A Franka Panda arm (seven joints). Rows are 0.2 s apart.
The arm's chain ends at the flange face. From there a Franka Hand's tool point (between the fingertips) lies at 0.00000 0.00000 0.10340 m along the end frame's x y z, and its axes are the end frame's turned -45 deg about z.
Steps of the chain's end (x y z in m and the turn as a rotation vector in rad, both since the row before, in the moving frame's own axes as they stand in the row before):
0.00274, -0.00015, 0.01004, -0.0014, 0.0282, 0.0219
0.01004, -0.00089, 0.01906, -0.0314, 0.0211, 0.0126
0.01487, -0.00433, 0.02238, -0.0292, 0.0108, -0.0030
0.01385, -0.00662, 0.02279, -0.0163, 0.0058, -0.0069
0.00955, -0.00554, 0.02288, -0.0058, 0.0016, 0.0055
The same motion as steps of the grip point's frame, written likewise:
0.00398, 0.00402, 0.01000, -0.0209, 0.0190, 0.0219
0.00695, 0.01030, 0.01899, -0.0371, -0.0073, 0.0126
0.01224, 0.01038, 0.02233, -0.0283, -0.0130, -0.0030
0.01371, 0.00673, 0.02277, -0.0156, -0.0074, -0.0069
0.01036, 0.00338, 0.02288, -0.0052, -0.0030, 0.0055

